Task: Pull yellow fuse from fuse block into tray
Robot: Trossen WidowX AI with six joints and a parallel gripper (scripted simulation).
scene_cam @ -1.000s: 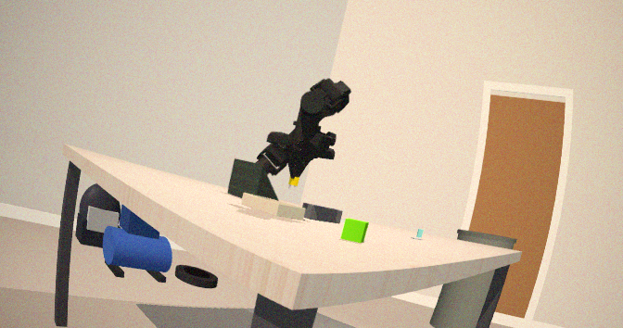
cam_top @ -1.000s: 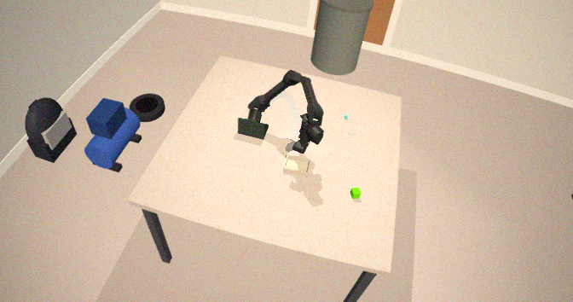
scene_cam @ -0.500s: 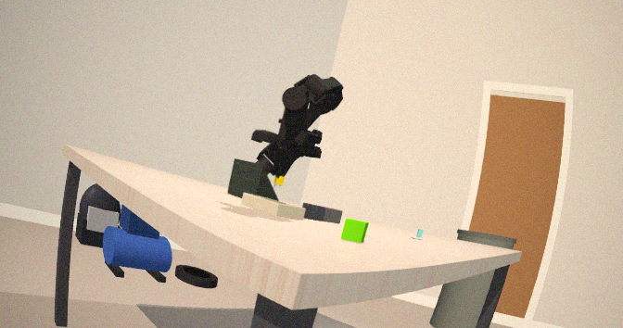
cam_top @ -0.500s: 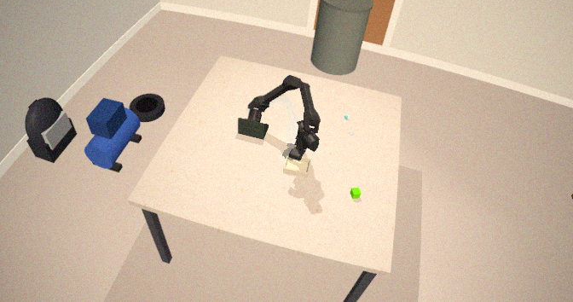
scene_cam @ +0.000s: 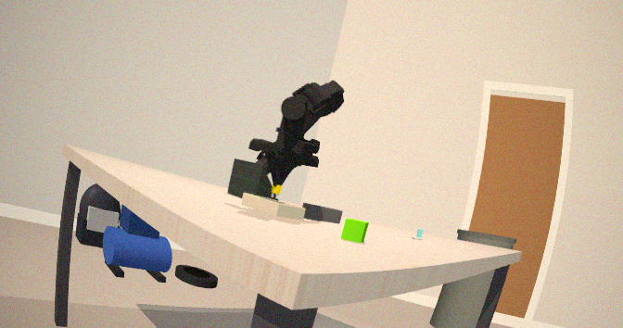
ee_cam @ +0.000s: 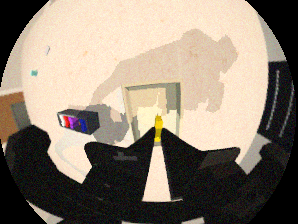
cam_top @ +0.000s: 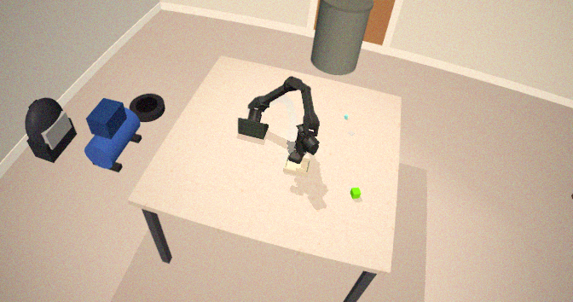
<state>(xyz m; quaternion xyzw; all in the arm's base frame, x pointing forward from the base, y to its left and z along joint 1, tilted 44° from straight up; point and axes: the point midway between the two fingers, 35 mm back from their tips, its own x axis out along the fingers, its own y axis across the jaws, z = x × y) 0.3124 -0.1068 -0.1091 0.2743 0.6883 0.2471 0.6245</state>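
The yellow fuse lies 1 cm below my gripper tip. Also, from my gripper tip: tray: 6 cm below; small cyan piece: 17 cm ahead, 48 cm to the left, 5 cm below; green cube: 33 cm ahead, 7 cm to the right, 5 cm below.
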